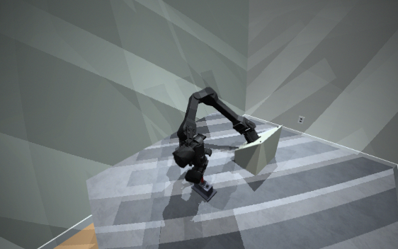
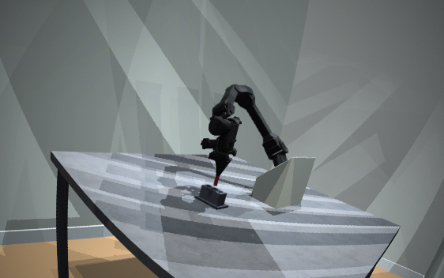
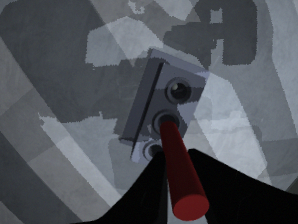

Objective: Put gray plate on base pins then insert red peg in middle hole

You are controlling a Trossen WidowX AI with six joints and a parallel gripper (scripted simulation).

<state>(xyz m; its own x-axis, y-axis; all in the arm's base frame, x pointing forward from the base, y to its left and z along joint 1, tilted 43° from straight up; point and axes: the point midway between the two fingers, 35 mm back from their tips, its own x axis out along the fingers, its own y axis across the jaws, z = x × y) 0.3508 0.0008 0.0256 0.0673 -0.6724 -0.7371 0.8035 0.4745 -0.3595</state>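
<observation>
The gray plate lies 7 cm below my gripper tip. The rest, counted from my gripper tip: base: 11 cm below; red peg: right at my gripper tip.
</observation>
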